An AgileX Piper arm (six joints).
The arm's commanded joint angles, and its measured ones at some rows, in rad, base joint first. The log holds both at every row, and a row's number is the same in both.
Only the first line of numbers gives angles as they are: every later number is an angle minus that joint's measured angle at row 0.
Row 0, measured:
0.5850 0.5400 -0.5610 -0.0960 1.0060 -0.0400
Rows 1 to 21, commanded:
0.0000 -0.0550 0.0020 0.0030 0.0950 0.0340
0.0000 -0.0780 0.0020 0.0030 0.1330 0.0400
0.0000 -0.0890 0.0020 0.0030 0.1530 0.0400
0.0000 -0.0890 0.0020 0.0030 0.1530 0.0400
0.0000 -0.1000 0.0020 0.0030 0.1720 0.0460
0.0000 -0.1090 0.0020 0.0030 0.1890 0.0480
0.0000 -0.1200 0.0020 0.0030 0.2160 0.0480
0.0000 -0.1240 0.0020 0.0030 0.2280 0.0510
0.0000 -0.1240 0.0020 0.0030 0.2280 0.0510
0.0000 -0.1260 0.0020 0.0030 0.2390 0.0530
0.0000 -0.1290 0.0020 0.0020 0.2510 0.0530
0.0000 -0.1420 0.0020 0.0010 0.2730 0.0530
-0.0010 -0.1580 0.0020 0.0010 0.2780 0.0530
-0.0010 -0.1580 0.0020 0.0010 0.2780 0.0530
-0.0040 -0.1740 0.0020 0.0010 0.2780 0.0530
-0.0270 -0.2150 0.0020 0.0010 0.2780 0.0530
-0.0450 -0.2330 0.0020 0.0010 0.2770 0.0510
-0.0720 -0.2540 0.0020 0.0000 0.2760 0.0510
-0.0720 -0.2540 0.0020 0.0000 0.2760 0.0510
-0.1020 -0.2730 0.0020 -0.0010 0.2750 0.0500
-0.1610 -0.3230 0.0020 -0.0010 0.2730 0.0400
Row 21, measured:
-0.0950 -0.2700 0.0000 0.0040 0.2090 0.0400
